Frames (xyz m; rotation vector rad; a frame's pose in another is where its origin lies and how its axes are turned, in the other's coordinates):
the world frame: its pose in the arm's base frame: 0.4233 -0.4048 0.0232 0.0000 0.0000 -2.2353
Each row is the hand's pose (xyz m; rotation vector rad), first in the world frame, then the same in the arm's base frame.
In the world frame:
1: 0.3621 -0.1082 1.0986 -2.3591 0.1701 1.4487
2: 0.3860 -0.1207 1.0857 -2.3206 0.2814 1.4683
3: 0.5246 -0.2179 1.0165 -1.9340 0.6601 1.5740
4: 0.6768 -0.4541 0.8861 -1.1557 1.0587 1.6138
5: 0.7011 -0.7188 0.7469 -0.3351 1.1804 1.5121
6: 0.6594 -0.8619 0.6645 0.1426 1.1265 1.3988
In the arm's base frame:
1: 0.1148 -0.6231 1.1218 -0.7408 1.8485 0.1433
2: 0.0902 -0.6342 1.1089 -0.6417 1.8584 0.1380
3: -0.0717 -0.6834 1.0397 -0.2144 1.7169 0.0165
4: -0.3515 -0.6576 0.9093 0.3878 1.3066 -0.2265
5: -0.5749 -0.5135 0.7701 0.8260 0.7388 -0.4772
6: -0.6618 -0.3924 0.6877 0.9965 0.3382 -0.6217

